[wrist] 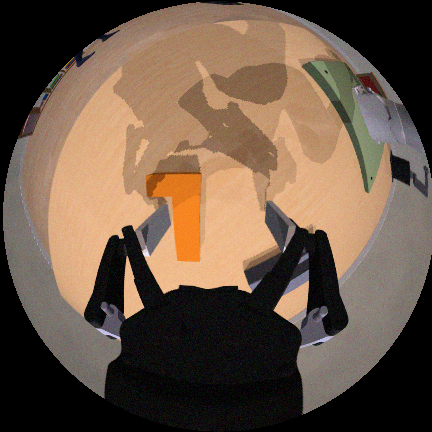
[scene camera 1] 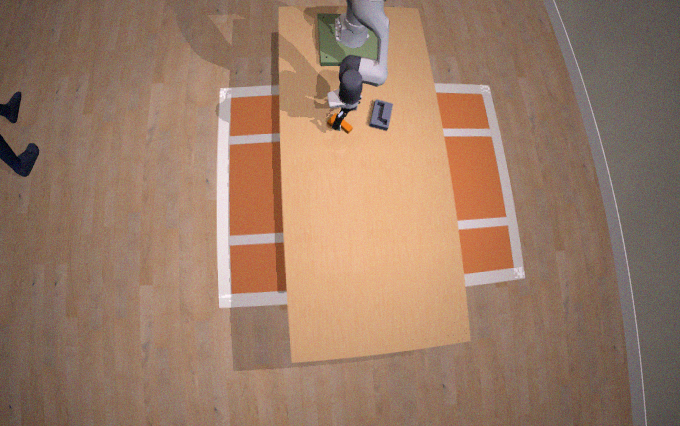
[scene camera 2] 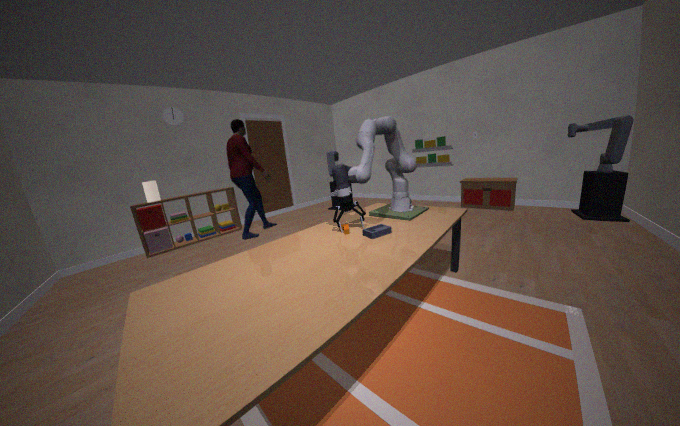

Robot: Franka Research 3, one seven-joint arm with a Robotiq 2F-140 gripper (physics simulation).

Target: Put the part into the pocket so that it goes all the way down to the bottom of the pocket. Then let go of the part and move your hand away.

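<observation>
The orange L-shaped part [scene camera 1: 347, 126] [scene camera 2: 345, 229] [wrist: 187, 220] lies flat on the table. My gripper [scene camera 1: 338, 123] [scene camera 2: 352, 228] [wrist: 216, 212] is open and empty, low over it. In the wrist view the part's long leg is between the two fingers, close beside the left finger and well apart from the right one; its short leg points left, past the left fingertip. The grey-blue block with the L-shaped pocket [scene camera 1: 374, 113] [scene camera 2: 376, 231] [wrist: 256, 274] sits on the table, to the right of the part in both scene views. In the wrist view the right finger partly hides the block, and its pocket does not show.
The long wooden table [scene camera 1: 376, 225] [scene camera 2: 250, 301] carries the arm's green base plate [scene camera 1: 328, 55] [scene camera 2: 381, 212] [wrist: 345, 105] at its far end. A person [scene camera 2: 243, 160] stands on the floor behind the table, near a low shelf unit [scene camera 2: 188, 211].
</observation>
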